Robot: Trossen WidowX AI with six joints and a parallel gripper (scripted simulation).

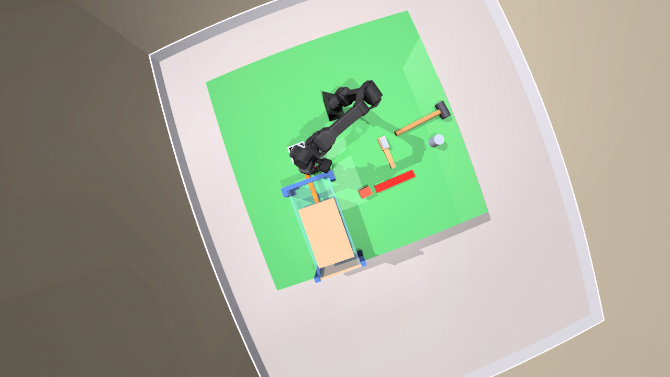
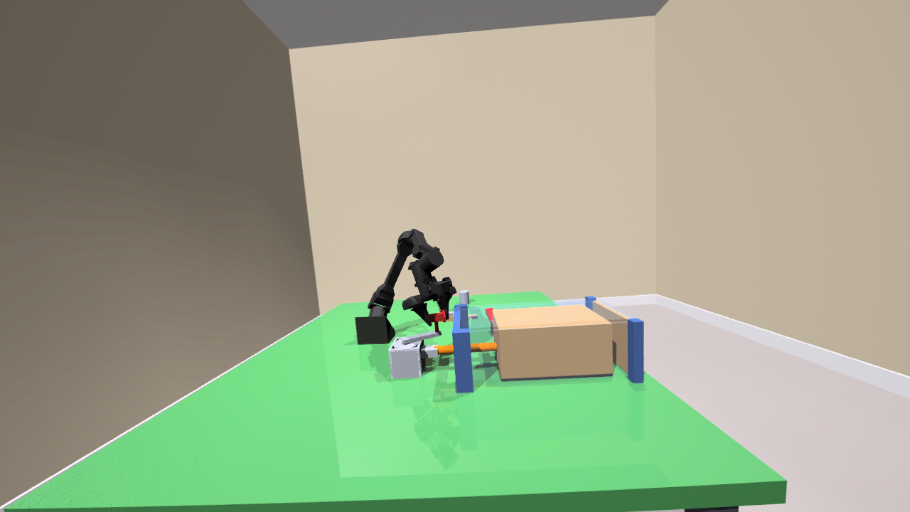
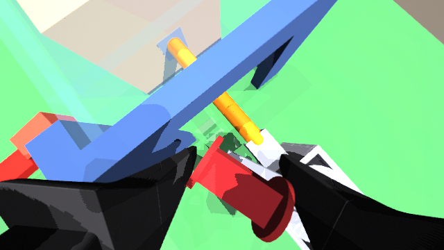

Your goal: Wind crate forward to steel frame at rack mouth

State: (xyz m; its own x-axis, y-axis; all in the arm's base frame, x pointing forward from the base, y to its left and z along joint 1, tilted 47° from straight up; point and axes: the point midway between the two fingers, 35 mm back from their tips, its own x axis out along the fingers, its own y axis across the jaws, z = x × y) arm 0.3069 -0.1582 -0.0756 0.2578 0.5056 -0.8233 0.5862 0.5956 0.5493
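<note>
Now: the red knob 1 cm behind my gripper tip and 1 cm to the left of it. Round my gripper tip: blue steel frame: 6 cm ahead, 2 cm to the right, 3 cm below; then winch: 11 cm behind, 6 cm to the right, 10 cm below; then winch handle: 4 cm behind, 1 cm to the right, 3 cm below.
</note>
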